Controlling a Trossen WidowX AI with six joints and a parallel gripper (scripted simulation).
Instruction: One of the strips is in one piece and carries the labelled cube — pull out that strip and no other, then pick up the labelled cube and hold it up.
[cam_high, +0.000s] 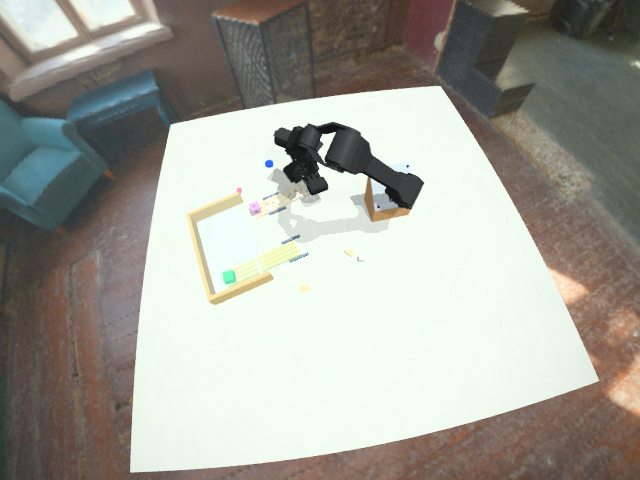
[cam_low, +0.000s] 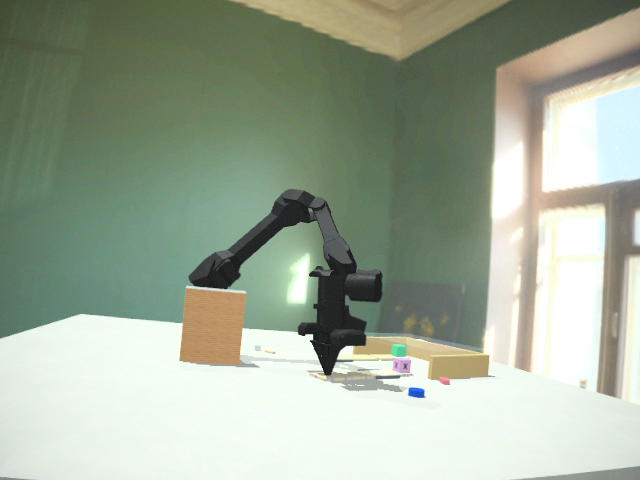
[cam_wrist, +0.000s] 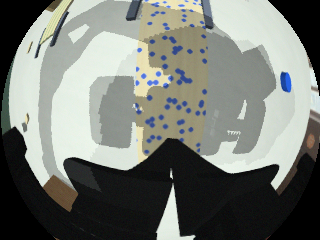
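Now: the red block 25 cm ahead of my gripper tip and 4 cm to the right of it. Round my gripper tip: striped strip: 24 cm to the left, 14 cm ahead; blue disc: 14 cm to the right, 13 cm ahead.
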